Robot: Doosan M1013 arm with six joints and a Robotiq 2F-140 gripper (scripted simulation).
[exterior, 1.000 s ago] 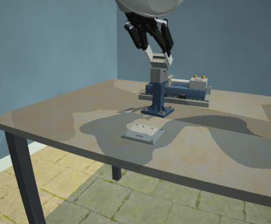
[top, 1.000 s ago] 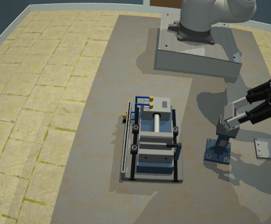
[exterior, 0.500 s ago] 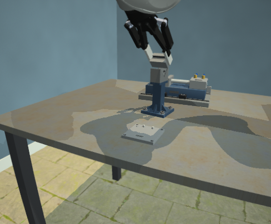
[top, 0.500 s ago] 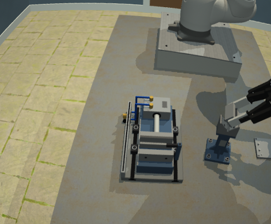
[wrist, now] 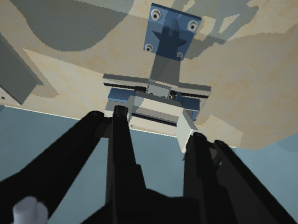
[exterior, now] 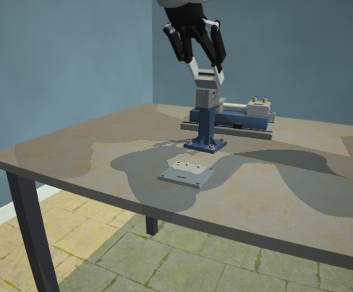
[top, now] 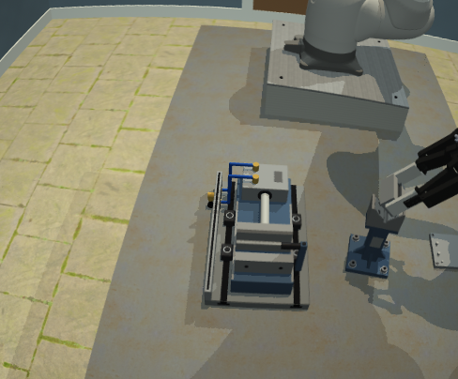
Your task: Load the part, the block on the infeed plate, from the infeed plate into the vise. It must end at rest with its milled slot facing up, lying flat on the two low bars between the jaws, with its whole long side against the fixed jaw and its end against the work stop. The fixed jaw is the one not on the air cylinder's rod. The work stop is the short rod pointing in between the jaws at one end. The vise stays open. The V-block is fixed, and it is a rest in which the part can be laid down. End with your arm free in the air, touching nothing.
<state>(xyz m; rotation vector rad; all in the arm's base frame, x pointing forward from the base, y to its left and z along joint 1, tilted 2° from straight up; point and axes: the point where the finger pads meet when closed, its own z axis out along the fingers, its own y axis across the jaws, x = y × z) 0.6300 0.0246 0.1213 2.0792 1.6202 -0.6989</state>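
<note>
My hand is 1 cm to the left of the part and 1 cm above it. Also, from my hand: work stop 19 cm to the right, 11 cm below, 3 cm ahead; then moving jaw 24 cm to the right, 13 cm below; then blue pedestal 15 cm below, 1 cm to the right.
</note>
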